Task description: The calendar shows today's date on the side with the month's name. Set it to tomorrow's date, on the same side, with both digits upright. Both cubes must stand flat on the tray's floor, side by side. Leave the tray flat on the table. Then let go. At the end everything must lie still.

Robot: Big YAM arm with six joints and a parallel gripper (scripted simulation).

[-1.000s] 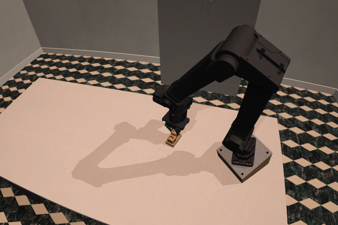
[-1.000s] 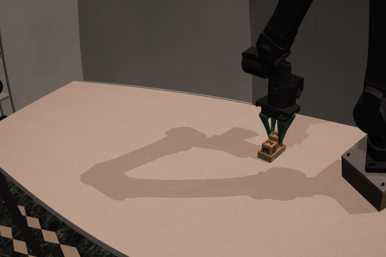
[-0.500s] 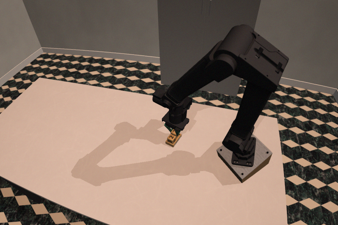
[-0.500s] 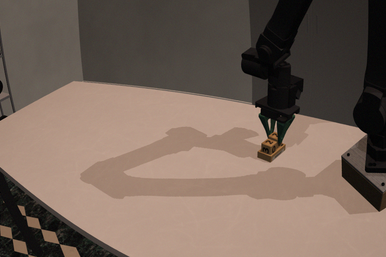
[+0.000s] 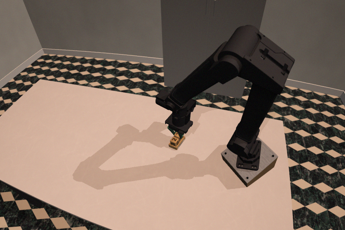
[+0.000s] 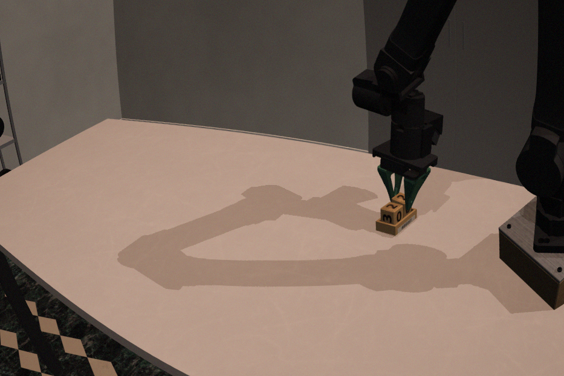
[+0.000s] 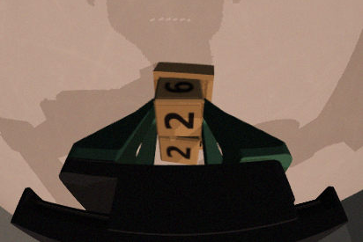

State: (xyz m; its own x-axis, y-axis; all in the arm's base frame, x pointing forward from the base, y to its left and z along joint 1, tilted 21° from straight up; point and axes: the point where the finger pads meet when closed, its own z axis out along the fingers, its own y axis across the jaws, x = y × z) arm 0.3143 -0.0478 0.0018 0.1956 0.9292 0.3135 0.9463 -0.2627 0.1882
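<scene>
The tray is 2 cm to the left of my hand and 3 cm below it.
</scene>
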